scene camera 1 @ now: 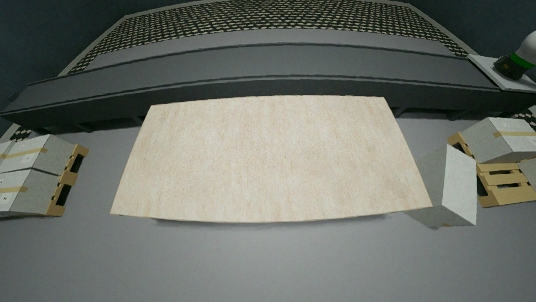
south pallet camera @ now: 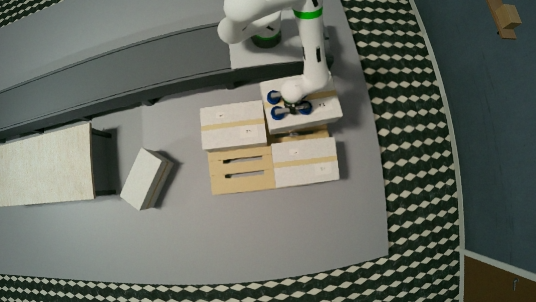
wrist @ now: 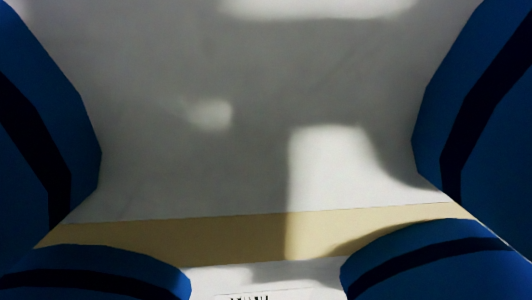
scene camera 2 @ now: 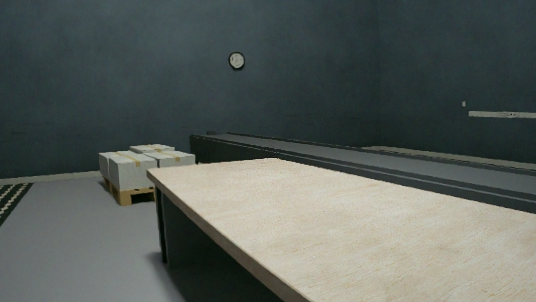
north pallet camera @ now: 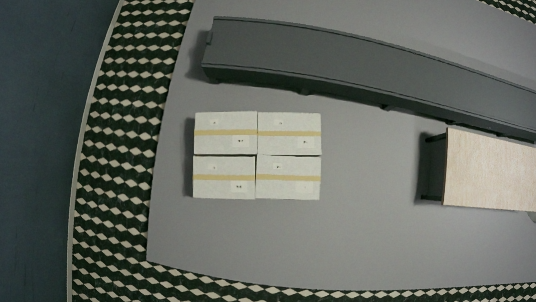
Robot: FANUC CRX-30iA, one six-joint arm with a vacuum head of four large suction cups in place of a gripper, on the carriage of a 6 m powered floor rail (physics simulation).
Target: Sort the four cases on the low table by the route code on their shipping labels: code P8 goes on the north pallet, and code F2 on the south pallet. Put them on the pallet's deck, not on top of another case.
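Places are measured from the arm's base along level axes (x right, y up, z back), in metres.
Pixels of known places: end effector, tool point: [wrist: 263,188]; arm's base, origin of the base link: [scene camera 1: 506,72].
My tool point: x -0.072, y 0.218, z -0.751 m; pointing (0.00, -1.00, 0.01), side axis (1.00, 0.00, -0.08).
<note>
For each thing: its top centre in the pictures, then the offset to it from my tool point. Level surfaces: height alone.
- white taped case, middle of its top: [wrist: 77,255] [south pallet camera: 301,98] dx -0.100, dy +0.024, dz +0.027 m
- tipped case, middle of its top: [south pallet camera: 139,179] [scene camera 1: 461,180] dx +1.487, dy -0.409, dz -0.395 m
- low table, its level: dy -0.257 m
My vacuum gripper [south pallet camera: 291,106] is shut on a white taped case [south pallet camera: 330,114] [wrist: 200,165], low over the back right quarter of the south pallet [south pallet camera: 240,167] [scene camera 1: 507,190]. The gap below the case is hard to judge. A case [south pallet camera: 233,136] [scene camera 1: 495,140] stands on the back left of that pallet, another case [south pallet camera: 306,172] on the front right; the front left deck is bare. A tipped case [south pallet camera: 140,180] [scene camera 1: 459,185] lies on the floor between pallet and low table [south pallet camera: 45,165] [scene camera 1: 270,160]. Label codes are too blurred to read.
Several white cases [north pallet camera: 225,147] [scene camera 2: 135,172] stand close together on the north pallet [scene camera 1: 67,177] [scene camera 2: 125,197]. The grey floor rail [scene camera 1: 225,62] [north pallet camera: 325,60] [south pallet camera: 150,65] runs behind the table and pallets. The robot's carriage [south pallet camera: 242,57] [scene camera 1: 482,70] is beside the south pallet.
</note>
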